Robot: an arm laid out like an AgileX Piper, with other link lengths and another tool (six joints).
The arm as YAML. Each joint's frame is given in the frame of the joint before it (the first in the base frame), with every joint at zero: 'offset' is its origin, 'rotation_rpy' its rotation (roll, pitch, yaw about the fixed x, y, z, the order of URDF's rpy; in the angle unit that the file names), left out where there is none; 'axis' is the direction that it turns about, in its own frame. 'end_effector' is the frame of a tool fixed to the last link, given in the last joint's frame.
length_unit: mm
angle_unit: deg
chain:
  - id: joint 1
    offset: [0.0, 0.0, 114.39]
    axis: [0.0, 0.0, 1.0]
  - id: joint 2
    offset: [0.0, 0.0, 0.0]
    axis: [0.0, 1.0, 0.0]
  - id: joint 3
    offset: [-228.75, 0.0, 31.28]
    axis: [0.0, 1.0, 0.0]
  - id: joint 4
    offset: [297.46, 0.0, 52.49]
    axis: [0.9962, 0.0, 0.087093]
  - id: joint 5
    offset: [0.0, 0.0, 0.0]
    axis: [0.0, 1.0, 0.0]
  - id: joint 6
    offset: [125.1, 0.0, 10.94]
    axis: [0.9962, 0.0, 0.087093]
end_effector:
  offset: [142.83, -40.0, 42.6]
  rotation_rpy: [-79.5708, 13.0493, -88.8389]
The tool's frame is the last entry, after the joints.
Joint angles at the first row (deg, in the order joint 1, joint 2, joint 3, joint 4, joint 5, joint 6):
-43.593 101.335 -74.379 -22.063 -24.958 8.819
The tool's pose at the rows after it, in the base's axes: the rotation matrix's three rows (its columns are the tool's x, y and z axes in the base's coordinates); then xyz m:
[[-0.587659 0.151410 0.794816], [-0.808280 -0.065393 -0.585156], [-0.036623 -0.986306 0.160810]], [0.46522 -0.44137 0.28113]
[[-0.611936 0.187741 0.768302], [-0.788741 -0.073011 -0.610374], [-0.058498 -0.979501 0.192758]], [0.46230 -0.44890 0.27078]
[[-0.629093 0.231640 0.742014], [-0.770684 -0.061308 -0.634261], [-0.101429 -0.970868 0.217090]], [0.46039 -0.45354 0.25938]
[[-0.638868 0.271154 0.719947], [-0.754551 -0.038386 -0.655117], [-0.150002 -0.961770 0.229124]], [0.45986 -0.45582 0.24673]
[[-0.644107 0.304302 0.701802], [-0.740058 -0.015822 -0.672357], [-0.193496 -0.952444 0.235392]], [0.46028 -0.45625 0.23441]
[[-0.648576 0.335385 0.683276], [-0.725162 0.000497 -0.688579], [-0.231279 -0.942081 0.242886]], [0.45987 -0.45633 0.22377]
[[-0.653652 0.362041 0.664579], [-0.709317 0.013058 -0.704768], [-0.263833 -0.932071 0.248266]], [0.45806 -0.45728 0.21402]
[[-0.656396 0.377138 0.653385], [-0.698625 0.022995 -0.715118], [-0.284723 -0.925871 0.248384]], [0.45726 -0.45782 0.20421]
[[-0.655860 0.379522 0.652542], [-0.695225 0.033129 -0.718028], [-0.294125 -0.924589 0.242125]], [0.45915 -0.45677 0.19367]
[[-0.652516 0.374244 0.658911], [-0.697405 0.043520 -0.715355], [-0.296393 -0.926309 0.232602]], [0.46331 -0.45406 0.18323]
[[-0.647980 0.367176 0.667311], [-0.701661 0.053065 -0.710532], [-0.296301 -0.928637 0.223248]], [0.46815 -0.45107 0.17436]
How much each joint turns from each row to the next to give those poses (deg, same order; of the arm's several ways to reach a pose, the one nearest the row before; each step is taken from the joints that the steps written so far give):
-0.049 2.973 -0.001 6.914 -4.831 -6.074
0.440 2.809 0.001 6.113 -4.129 -4.442
0.826 2.515 -0.001 5.119 -3.675 -2.124
0.997 2.145 0.002 4.067 -2.817 -0.694
1.052 1.876 -0.006 3.320 -2.341 -0.204
0.967 1.709 -0.029 2.933 -2.316 -0.086
0.719 1.521 -0.043 2.477 -2.040 0.076
0.477 1.379 -0.050 1.457 -1.516 0.247
0.412 1.302 -0.067 0.539 -0.936 0.290
0.458 1.214 -0.101 0.016 -0.549 0.251
0.431 1.071 -0.218 -0.181 -0.277 0.225

